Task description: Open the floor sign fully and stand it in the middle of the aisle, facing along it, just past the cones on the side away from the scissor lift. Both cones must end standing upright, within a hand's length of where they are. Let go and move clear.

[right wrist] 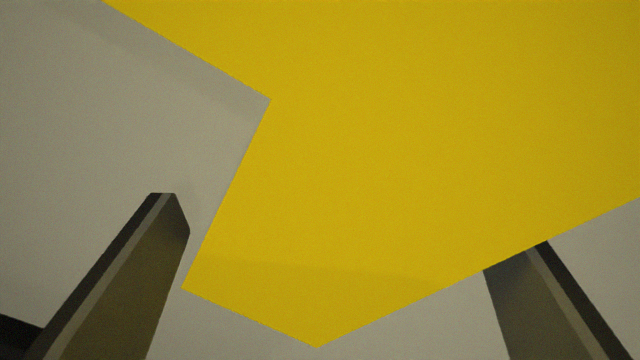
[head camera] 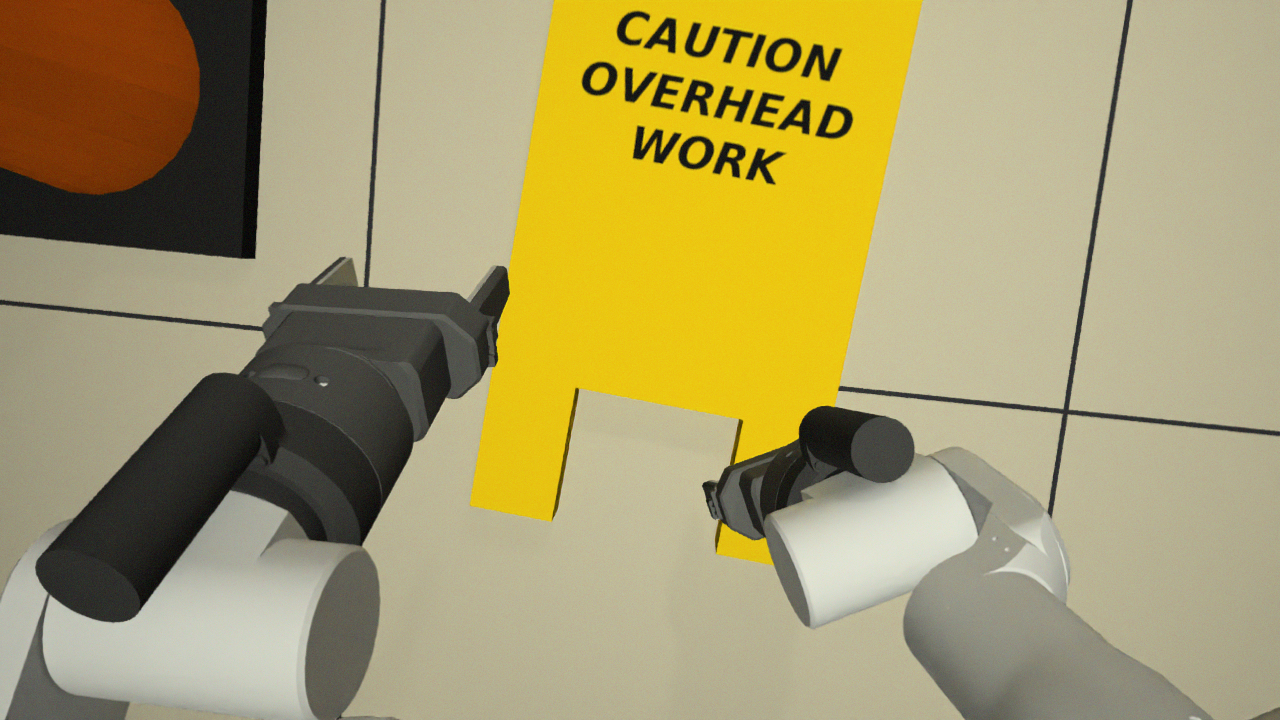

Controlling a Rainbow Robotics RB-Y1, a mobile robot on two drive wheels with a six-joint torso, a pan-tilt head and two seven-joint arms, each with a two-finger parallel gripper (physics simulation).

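Pixels of known places: left gripper, between the fingertips: (head camera: 424,275); right gripper, between the fingertips: (right wrist: 328,214); robot's base, origin of its link: (right wrist: 179,336).
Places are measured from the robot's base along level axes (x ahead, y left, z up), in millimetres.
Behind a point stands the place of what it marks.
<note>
The yellow floor sign (head camera: 689,295) {x 442, y -4, z 39 mm} (right wrist: 400,150) {x 340, y -77, z 38 mm}, lettered CAUTION OVERHEAD WORK, shows face on in the head camera, its two legs towards the bottom; its top is cut off. I cannot tell how far it is opened. My left gripper (head camera: 422,270) {x 463, y 159, z 221 mm} is open and empty, its right-hand finger at the sign's left edge. My right gripper (head camera: 710,499) (right wrist: 328,214) {x 295, y -72, z 24 mm} is open at the sign's right leg. In the right wrist view the leg shows between the fingers, and the sign hides the tip of the right-hand finger. An orange cone on a black base (head camera: 223,214) {x 509, y 381, z 26 mm} partly shows at upper left.
Pale floor tiles (head camera: 966,223) {x 499, y -233, z 1 mm} with dark joint lines lie around the sign. The cone's square base lies left of the sign, beyond my left gripper. My right forearm (head camera: 877,546) {x 325, y -99, z 314 mm} covers part of the sign's right leg. The second cone and scissor lift do not show.
</note>
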